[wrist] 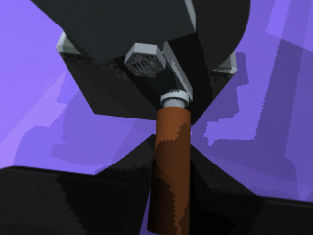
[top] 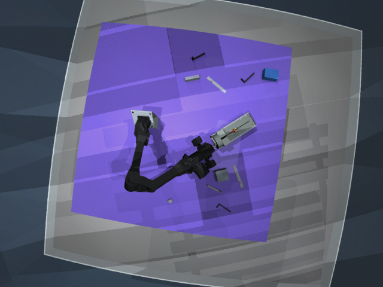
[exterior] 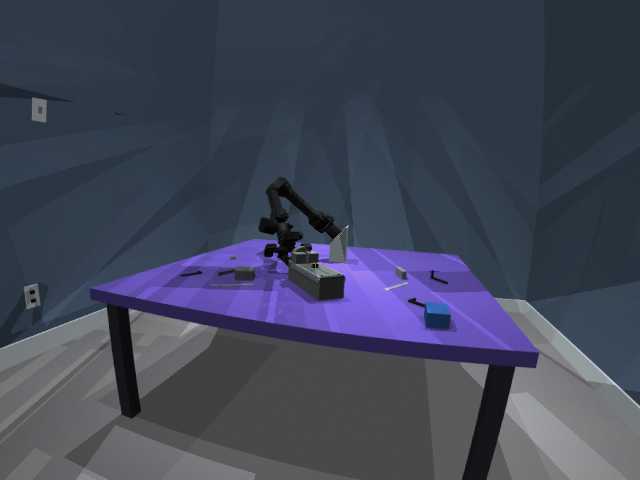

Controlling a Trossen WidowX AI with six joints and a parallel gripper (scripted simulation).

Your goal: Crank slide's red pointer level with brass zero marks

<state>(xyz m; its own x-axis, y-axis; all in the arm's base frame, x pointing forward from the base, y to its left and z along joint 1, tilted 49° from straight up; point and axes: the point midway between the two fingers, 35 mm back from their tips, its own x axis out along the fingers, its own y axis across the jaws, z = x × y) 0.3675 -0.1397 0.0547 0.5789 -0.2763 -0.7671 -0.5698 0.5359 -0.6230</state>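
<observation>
Now: the brown crank handle 3 cm above my gripper tip, 1 cm to the right of it and 1 cm behind it. Also, from my gripper tip: dark L-shaped key 37 cm to the right, 9 cm ahead, 3 cm below; then red pointer 11 cm ahead, 10 cm to the left, 5 cm above; then grey block 16 cm to the right, 8 cm ahead, 2 cm below.
</observation>
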